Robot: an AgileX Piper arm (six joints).
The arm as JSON. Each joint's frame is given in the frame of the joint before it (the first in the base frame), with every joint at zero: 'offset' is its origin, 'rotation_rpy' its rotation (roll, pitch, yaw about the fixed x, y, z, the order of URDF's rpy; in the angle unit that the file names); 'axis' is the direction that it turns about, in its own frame. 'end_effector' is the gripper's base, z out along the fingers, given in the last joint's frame.
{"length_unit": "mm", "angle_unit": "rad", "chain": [
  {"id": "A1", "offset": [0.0, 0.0, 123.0], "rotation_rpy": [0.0, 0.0, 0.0], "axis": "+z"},
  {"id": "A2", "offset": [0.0, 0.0, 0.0], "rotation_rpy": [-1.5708, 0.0, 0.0], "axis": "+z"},
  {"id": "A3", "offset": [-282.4, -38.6, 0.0], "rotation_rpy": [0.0, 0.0, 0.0], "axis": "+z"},
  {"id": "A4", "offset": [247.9, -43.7, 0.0], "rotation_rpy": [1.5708, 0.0, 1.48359], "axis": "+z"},
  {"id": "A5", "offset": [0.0, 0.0, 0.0], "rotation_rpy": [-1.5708, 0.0, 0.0], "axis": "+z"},
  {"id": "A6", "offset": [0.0, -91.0, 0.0], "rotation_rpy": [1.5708, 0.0, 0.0], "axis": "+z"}
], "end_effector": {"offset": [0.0, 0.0, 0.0], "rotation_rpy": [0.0, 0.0, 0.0]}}
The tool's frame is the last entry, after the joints.
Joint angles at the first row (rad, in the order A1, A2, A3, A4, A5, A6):
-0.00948, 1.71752, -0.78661, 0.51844, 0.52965, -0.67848
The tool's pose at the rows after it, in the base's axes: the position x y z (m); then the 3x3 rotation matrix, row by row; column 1 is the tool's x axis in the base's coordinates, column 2 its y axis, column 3 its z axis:
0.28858, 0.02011, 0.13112; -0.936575, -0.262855, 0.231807; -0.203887, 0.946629, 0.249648; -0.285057, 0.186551, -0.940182
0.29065, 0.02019, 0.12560; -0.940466, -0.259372, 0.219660; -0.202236, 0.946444, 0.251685; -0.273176, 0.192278, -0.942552
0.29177, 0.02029, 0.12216; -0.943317, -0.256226, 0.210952; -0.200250, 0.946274, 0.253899; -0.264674, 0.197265, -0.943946
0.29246, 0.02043, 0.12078; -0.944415, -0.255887, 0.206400; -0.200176, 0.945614, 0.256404; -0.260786, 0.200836, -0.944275
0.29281, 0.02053, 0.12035; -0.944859, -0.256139, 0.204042; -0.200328, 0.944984, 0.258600; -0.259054, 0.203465, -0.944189
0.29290, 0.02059, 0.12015; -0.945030, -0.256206, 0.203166; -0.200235, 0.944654, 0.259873; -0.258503, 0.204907, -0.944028
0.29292, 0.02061, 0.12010; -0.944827, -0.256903, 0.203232; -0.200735, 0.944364, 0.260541; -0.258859, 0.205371, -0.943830
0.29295, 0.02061, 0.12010; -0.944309, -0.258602, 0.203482; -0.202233, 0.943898, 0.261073; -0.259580, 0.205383, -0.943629
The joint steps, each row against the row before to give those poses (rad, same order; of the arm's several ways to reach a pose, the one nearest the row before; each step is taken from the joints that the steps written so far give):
-0.00027, 0.03391, -0.00942, 0.00895, -0.00545, -0.01046
-0.00028, 0.02353, -0.00579, 0.00793, -0.00327, -0.00679
-0.00030, 0.01451, -0.00361, 0.00557, -0.00042, -0.00362
-0.00028, 0.00680, -0.00292, 0.00382, 0.00197, -0.00345
-0.00034, 0.00275, -0.00183, 0.00270, 0.00242, -0.00258
-0.00020, 0.00106, -0.00045, 0.00211, 0.00089, -0.00193
-0.00015, 0.00024, 0.00003, 0.00156, 0.00007, -0.00215
-0.00017, 0.00007, -0.00001, 0.00132, 0.00001, -0.00302

